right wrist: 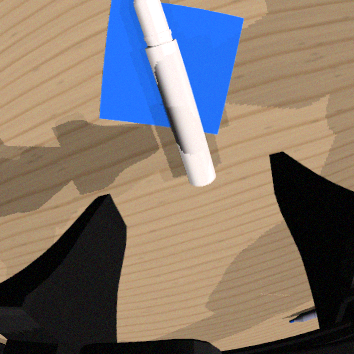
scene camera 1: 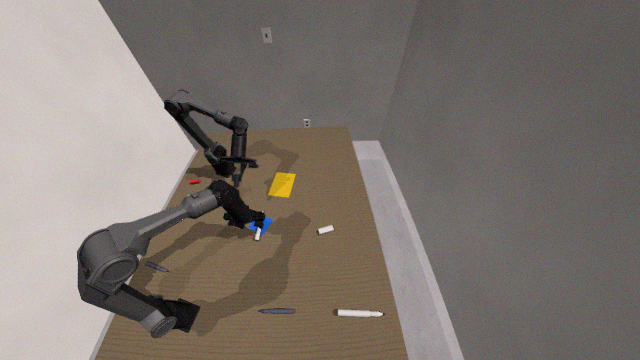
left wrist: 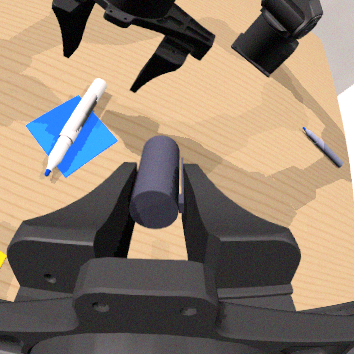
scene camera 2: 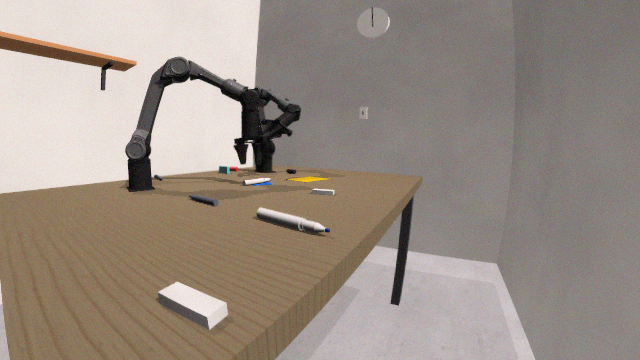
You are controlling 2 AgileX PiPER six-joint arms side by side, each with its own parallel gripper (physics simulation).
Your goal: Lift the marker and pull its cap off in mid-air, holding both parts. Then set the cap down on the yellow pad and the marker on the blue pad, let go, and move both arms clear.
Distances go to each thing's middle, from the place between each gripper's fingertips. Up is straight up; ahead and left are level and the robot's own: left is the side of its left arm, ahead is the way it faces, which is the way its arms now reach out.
I see my left gripper 170 mm above the blue pad [right wrist: 207,43], 110 mm to the left of it and 60 mm short of it.
The blue pad is 10 mm ahead of my right hand, 40 mm to the left of it and 70 mm below it.
